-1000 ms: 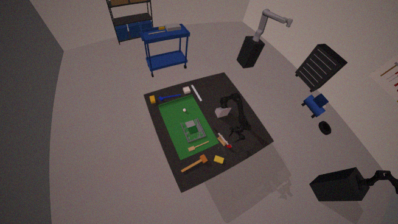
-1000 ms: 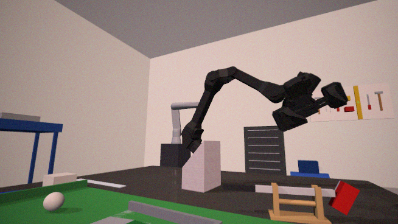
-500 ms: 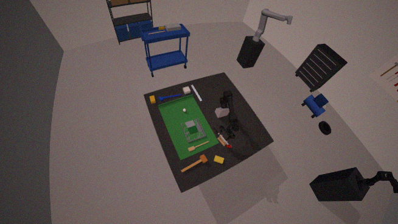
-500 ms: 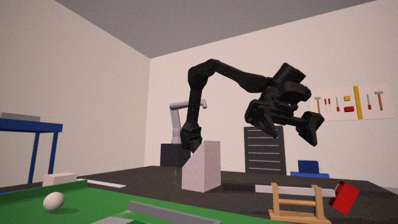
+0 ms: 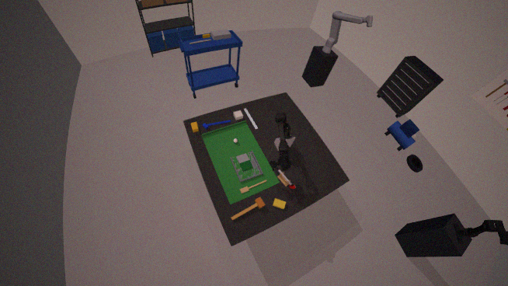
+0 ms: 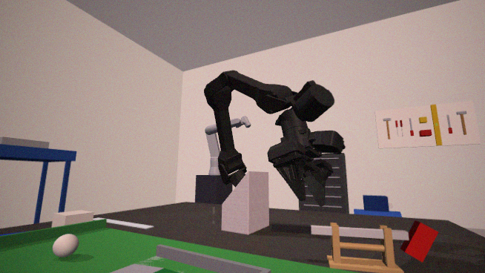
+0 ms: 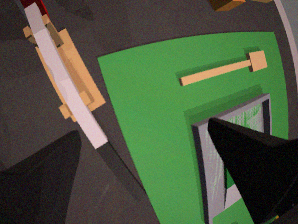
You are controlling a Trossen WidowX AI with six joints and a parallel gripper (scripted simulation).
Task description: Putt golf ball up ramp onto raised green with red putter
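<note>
My gripper tip is now 60 mm past the red putter, 60 mm above it and 50 mm to the right of it. The rest, counted from my gripper tip: wooden stand: 80 mm below, 70 mm to the left, 60 mm behind; then yellow block: 260 mm to the left, 100 mm below, 80 mm ahead; then green mat: 270 mm to the right, 250 mm ahead, 110 mm below.
</note>
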